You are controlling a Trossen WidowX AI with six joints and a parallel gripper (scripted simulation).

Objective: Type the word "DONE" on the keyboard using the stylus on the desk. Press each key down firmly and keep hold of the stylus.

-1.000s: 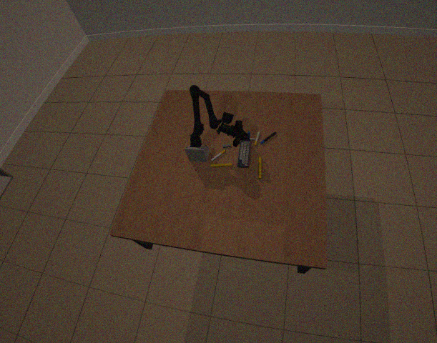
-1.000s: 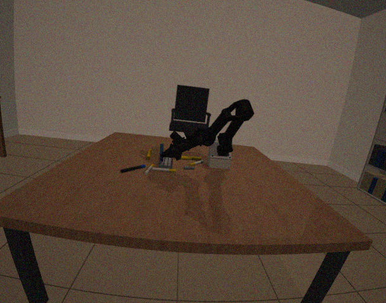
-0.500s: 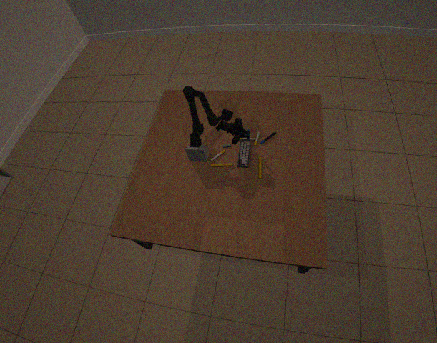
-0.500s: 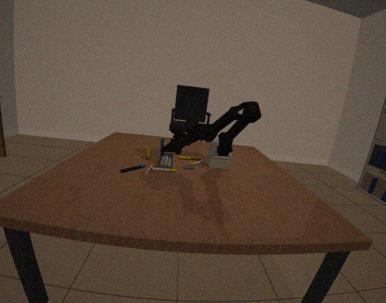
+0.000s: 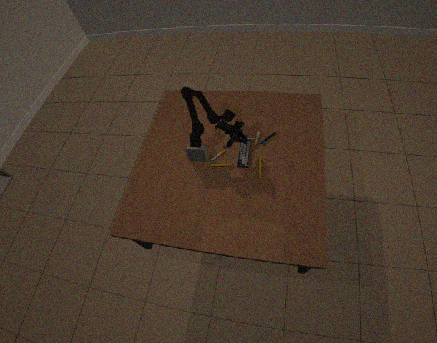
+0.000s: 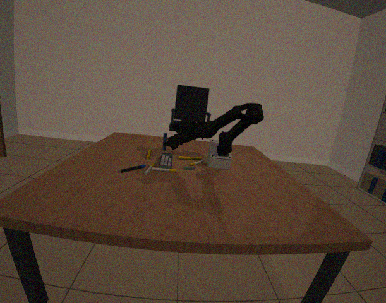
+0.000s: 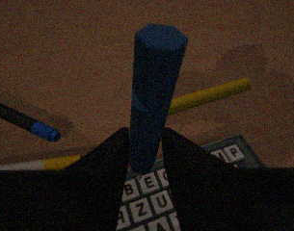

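Right now my gripper tip is 5 cm above the thin grey tip. Also, from my gripper tip: blue stylus 2 cm below.
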